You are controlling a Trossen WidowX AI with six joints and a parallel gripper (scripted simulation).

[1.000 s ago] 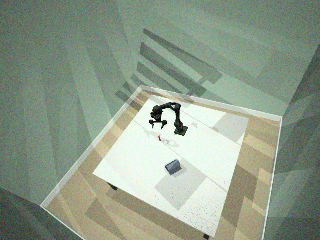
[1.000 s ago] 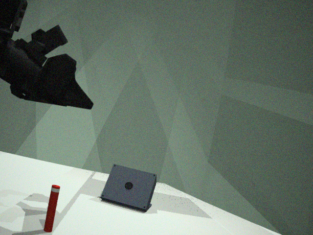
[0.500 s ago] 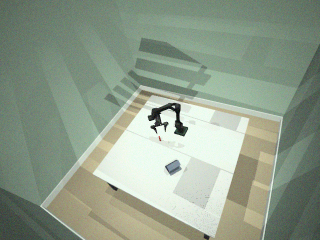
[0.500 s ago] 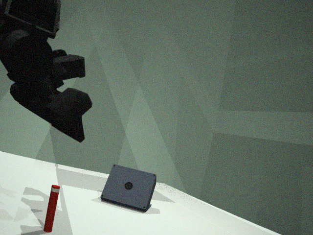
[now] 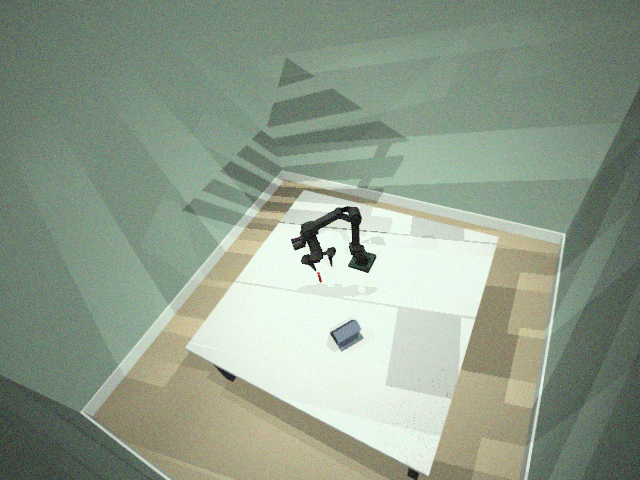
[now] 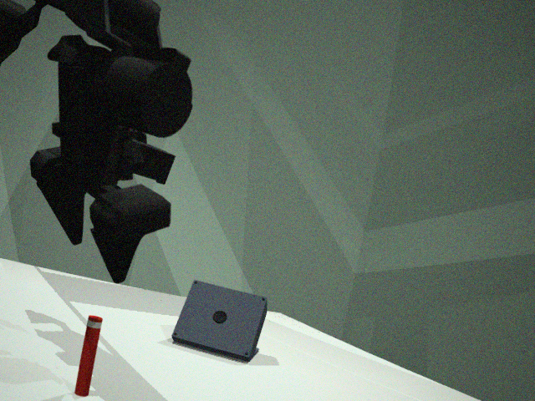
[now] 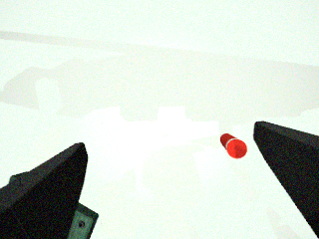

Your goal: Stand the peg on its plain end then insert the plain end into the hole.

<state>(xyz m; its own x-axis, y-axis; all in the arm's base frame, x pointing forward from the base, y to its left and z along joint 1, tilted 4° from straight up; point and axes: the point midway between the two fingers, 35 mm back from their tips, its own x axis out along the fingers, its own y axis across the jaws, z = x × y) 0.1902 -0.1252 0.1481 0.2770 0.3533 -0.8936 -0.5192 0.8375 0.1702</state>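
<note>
Right now my gripper tip is 7 cm above the red peg, 4 cm to the left of it and 1 cm short of it. The rest, counted from my gripper tip: blue-grey sloped panel: 24 cm to the left, 24 cm ahead, 9 cm below.
</note>
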